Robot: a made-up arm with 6 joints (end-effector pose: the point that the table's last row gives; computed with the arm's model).
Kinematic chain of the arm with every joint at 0, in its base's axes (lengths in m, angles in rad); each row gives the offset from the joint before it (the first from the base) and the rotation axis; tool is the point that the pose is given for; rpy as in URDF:
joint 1: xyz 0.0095 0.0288 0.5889 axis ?
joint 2: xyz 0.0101 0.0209 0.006 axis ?
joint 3: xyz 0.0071 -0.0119 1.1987 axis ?
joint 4: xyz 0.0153 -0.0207 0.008 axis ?
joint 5: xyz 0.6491 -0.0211 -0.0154 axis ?
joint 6: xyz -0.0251 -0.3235 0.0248 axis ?
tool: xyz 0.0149 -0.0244 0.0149 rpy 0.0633 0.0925 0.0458
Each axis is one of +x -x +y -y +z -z.
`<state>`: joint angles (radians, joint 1 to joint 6).
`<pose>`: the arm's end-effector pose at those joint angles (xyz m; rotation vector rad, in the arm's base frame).
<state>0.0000 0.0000 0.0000 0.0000 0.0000 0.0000</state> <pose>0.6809 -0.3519 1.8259 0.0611 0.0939 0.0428</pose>
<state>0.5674 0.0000 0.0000 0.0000 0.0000 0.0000</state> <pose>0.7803 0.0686 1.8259 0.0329 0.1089 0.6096</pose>
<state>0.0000 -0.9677 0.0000 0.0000 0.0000 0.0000</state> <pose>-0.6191 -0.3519 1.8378 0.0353 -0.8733 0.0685</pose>
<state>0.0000 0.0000 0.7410 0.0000 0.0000 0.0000</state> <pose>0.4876 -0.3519 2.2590 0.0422 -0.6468 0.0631</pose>
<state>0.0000 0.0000 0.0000 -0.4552 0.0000 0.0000</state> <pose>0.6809 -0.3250 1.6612 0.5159 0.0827 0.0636</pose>
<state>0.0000 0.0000 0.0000 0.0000 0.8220 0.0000</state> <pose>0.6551 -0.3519 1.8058 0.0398 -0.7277 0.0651</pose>
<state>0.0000 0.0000 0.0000 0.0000 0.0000 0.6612</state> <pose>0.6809 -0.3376 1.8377 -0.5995 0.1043 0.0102</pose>
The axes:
joint 1: +z
joint 2: +y
joint 3: -y
joint 4: -x
joint 5: -y
joint 6: -x

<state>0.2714 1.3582 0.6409 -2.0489 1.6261 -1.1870</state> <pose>1.3842 0.5987 0.1780 1.6962 -1.5107 -1.1769</pose>
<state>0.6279 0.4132 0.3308 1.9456 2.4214 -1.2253</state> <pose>0.9177 0.8082 1.9931 -0.4251 0.1032 3.1030</pose>
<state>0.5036 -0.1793 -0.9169 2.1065 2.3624 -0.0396</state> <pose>0.3973 0.3953 1.6023 0.0783 -0.8878 2.7927</pose>
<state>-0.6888 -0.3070 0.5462 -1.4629 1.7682 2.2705</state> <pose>0.2363 -0.1761 2.0122 0.2991 -0.1955 -2.4092</pose>
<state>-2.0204 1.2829 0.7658 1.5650 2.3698 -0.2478</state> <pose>-0.8761 -1.6678 0.9378 -0.8313 -0.3534 0.0921</pose>
